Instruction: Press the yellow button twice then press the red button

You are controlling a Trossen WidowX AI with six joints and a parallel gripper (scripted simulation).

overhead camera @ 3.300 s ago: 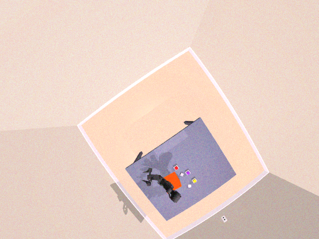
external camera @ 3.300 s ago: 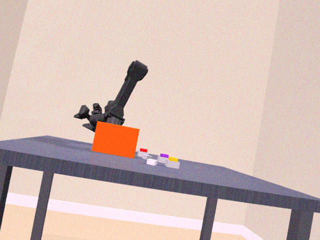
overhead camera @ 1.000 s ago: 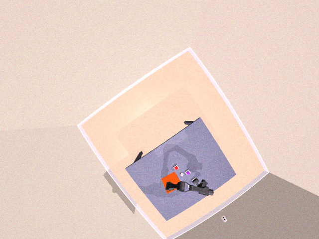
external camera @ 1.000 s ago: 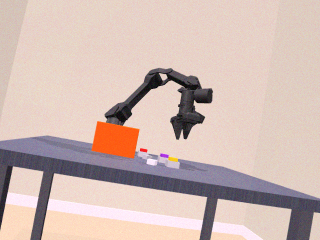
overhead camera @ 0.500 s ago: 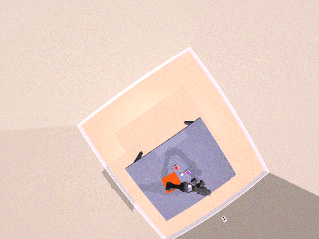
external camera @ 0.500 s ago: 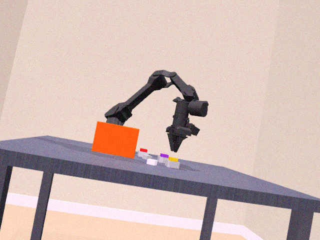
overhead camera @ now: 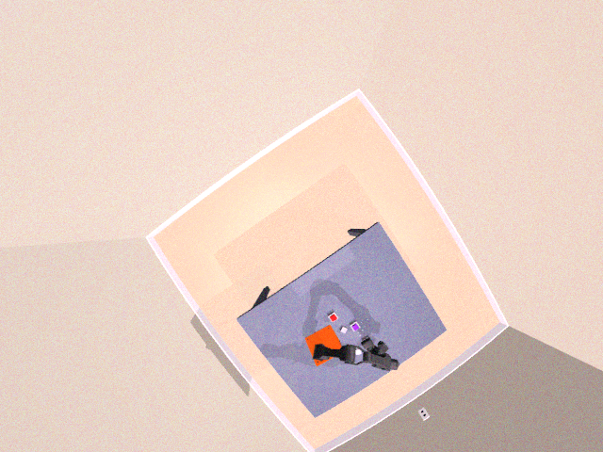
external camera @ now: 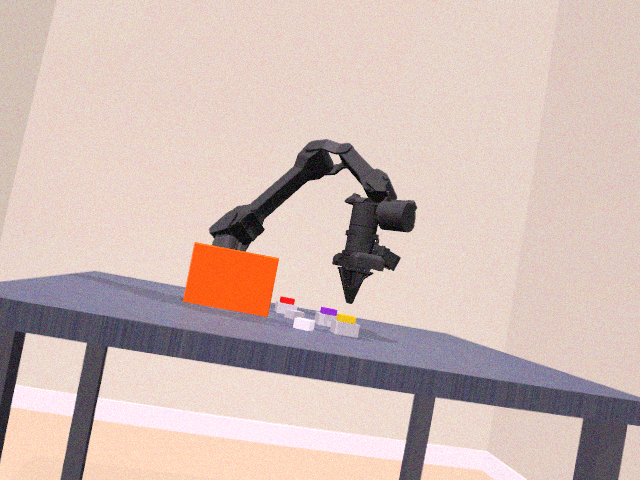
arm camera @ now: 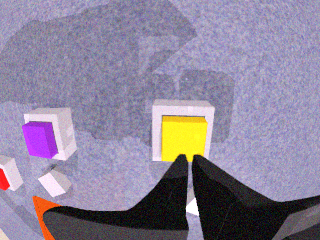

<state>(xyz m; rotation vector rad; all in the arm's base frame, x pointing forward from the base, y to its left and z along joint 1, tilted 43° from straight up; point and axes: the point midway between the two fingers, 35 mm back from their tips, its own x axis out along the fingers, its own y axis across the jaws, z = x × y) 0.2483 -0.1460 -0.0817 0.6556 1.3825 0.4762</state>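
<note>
My gripper tip is now 30 mm above the yellow button. From my gripper tip the other things lie so: purple button 140 mm to the left, 30 mm below.
</note>
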